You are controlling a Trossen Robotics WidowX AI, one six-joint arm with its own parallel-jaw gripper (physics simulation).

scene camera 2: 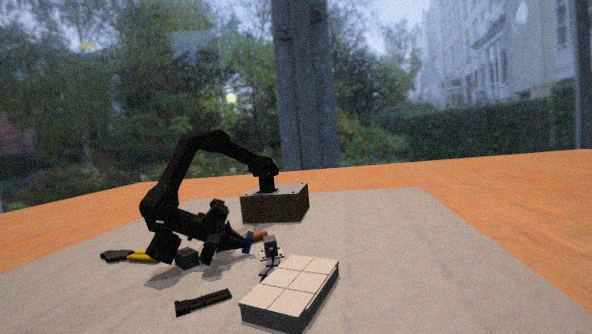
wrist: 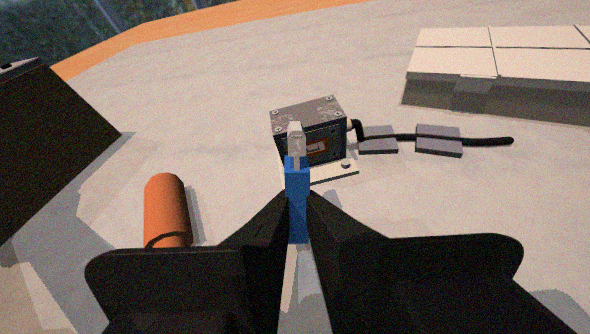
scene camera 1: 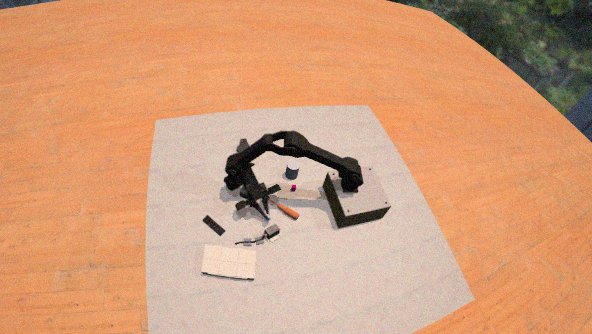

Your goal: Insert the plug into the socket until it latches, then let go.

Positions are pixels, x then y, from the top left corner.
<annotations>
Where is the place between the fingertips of my gripper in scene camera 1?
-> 267, 217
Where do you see a white tiled block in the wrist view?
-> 528, 72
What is my gripper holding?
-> A blue plug.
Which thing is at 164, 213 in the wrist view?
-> An orange-handled screwdriver.
</annotations>
